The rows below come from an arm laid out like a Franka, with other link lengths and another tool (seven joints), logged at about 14 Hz.
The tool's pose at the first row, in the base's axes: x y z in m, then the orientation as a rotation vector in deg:
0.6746, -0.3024, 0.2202, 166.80, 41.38, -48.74
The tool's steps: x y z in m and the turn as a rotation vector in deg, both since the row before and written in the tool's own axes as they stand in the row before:
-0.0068, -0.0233, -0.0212, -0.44, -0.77, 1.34
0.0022, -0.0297, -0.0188, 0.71, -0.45, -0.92
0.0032, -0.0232, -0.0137, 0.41, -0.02, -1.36
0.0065, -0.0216, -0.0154, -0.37, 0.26, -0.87
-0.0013, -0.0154, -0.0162, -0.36, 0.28, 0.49
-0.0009, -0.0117, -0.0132, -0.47, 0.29, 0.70
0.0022, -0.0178, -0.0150, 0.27, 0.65, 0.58
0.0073, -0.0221, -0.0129, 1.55, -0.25, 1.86
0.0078, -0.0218, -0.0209, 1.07, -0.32, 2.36
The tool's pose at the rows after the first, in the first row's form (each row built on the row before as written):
0.6700, -0.2814, 0.2442, 166.06, 39.39, -49.41
0.6686, -0.2507, 0.2615, 166.31, 40.58, -50.56
0.6681, -0.2265, 0.2737, 166.51, 42.55, -50.97
0.6713, -0.2022, 0.2858, 166.26, 43.97, -50.45
0.6717, -0.1868, 0.3020, 166.19, 43.32, -49.79
0.6725, -0.1748, 0.3150, 166.06, 42.38, -49.03
0.6737, -0.1557, 0.3284, 166.78, 41.49, -48.24
0.6758, -0.1309, 0.3379, 168.16, 38.30, -49.36
0.6837, -0.1053, 0.3539, 169.04, 34.42, -50.23

